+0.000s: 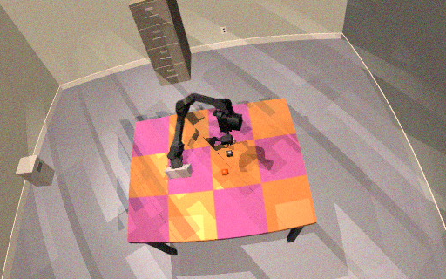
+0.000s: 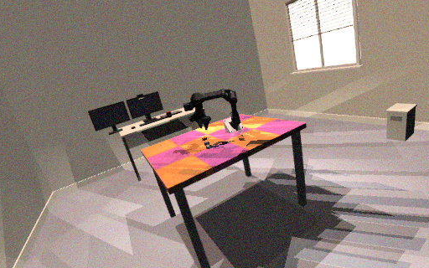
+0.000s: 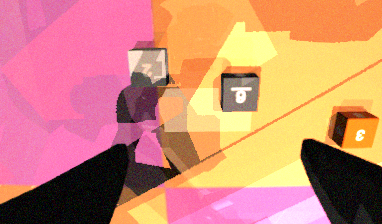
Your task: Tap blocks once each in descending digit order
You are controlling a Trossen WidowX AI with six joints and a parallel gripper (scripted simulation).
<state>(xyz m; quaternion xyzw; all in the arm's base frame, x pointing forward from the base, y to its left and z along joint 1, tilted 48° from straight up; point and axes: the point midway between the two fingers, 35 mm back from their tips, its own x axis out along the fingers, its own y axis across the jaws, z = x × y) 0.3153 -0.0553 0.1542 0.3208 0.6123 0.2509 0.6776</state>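
Now: the black block 12 cm below my gripper tip, 3 cm to the right of it and 1 cm behind it. Round my gripper tip: orange block (15 cm to the right, 12 cm below, 6 cm behind).
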